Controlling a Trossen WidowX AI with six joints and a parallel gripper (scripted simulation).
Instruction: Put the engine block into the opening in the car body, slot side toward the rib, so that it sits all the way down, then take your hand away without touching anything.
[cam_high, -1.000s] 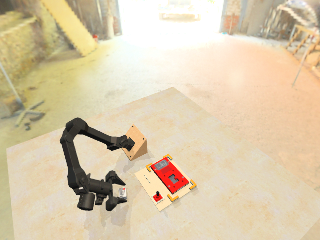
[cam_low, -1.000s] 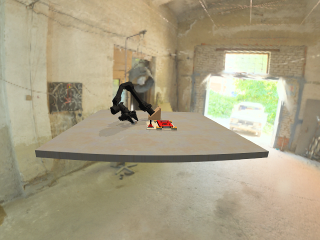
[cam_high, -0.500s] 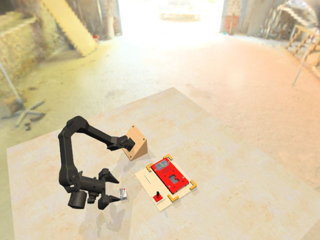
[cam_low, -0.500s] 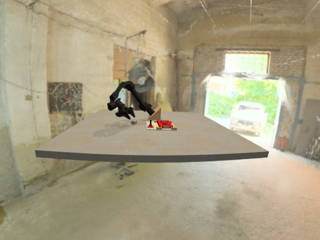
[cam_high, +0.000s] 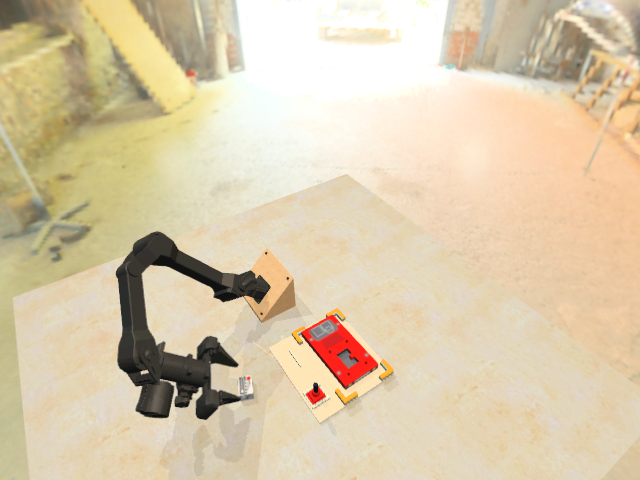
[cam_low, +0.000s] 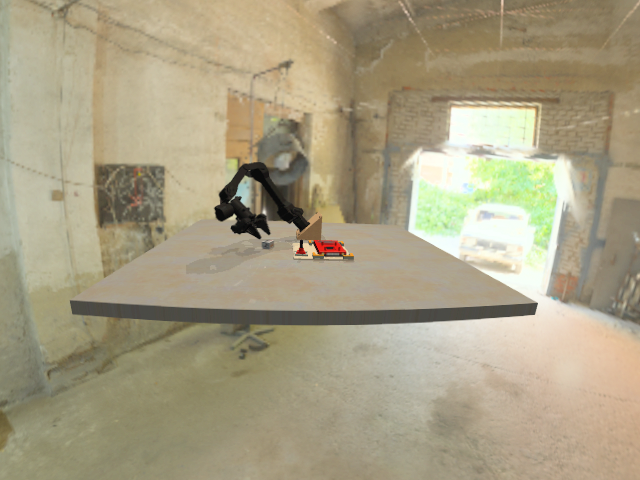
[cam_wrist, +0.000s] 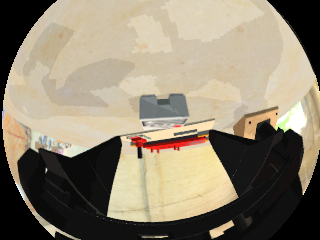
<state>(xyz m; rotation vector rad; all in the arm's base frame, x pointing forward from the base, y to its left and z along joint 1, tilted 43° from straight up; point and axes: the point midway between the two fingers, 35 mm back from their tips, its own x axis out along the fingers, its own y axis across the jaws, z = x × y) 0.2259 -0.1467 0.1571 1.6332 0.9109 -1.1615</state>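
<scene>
My gripper tip is now 4 cm above the engine block and 1 cm to the right of it.
</scene>
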